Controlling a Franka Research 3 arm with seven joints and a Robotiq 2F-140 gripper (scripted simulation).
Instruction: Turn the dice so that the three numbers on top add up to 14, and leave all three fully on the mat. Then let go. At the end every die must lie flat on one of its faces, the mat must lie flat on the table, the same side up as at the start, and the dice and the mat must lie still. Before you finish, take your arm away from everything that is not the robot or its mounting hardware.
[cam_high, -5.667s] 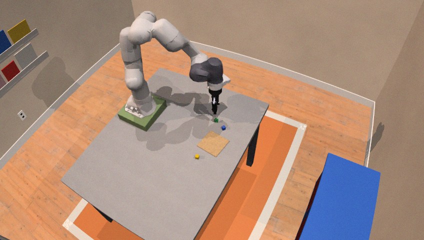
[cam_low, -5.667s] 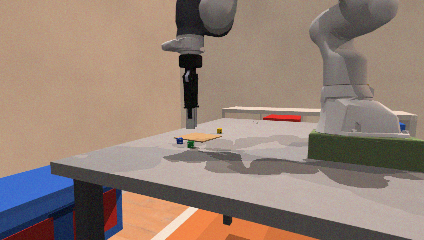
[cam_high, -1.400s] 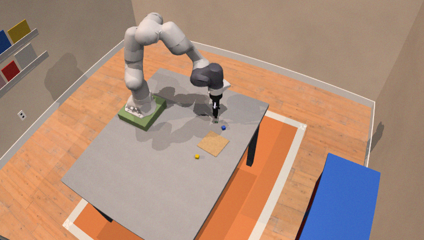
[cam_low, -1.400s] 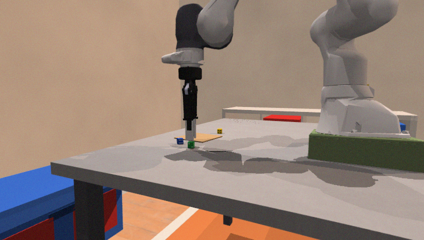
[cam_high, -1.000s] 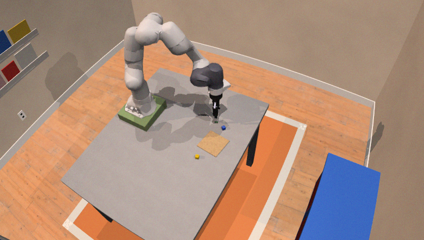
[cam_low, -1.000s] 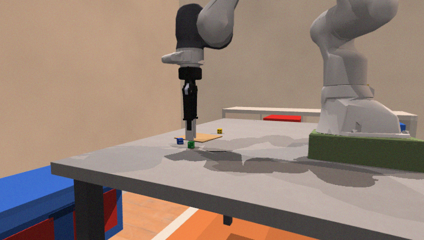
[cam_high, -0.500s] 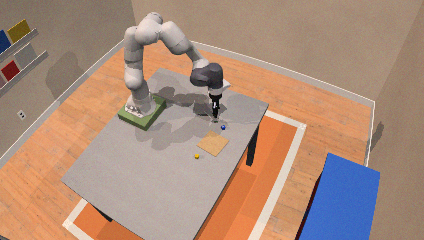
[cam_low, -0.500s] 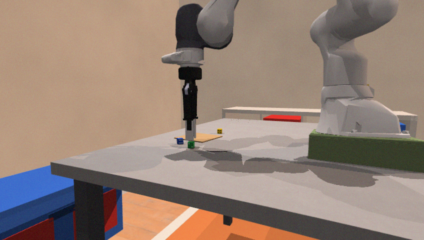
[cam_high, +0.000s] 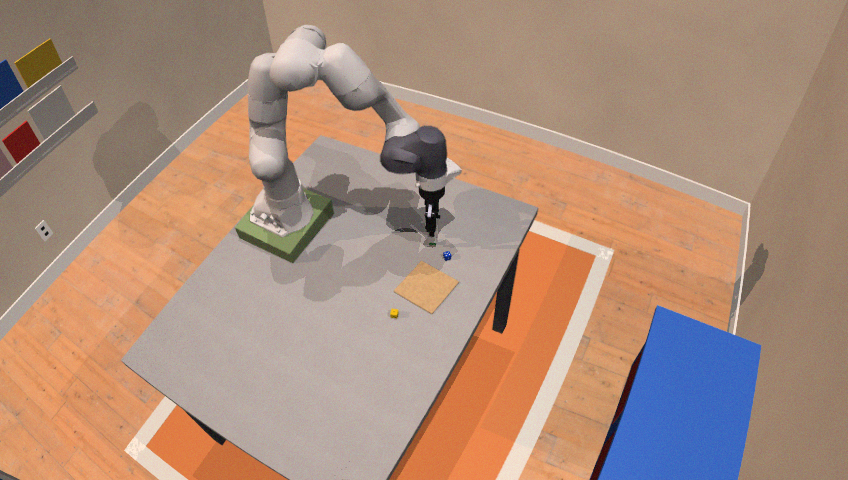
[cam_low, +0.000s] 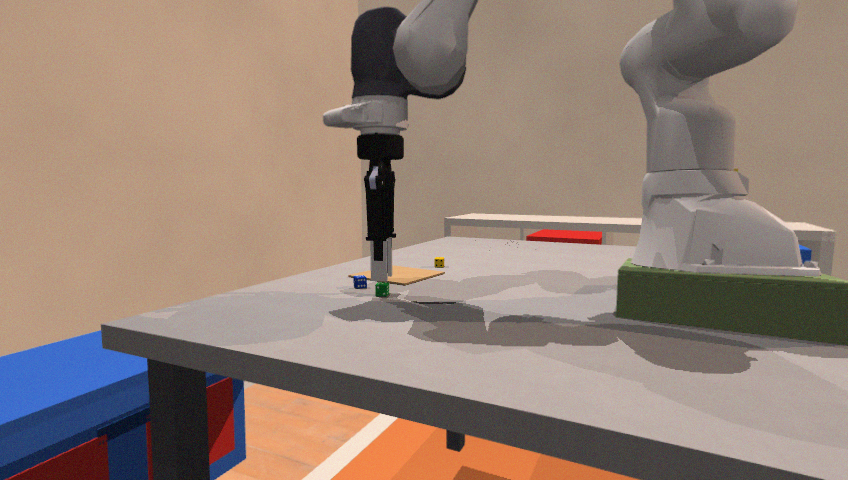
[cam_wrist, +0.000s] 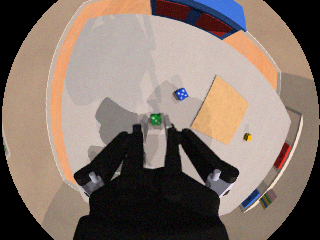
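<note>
My gripper is now 5 cm above the green die. The rest, counted from my hand: tan mat 3 cm ahead, 17 cm to the right, 6 cm below; yellow die 2 cm behind, 29 cm to the right, 5 cm below; blue die 6 cm ahead, 4 cm to the right, 5 cm below.
</note>
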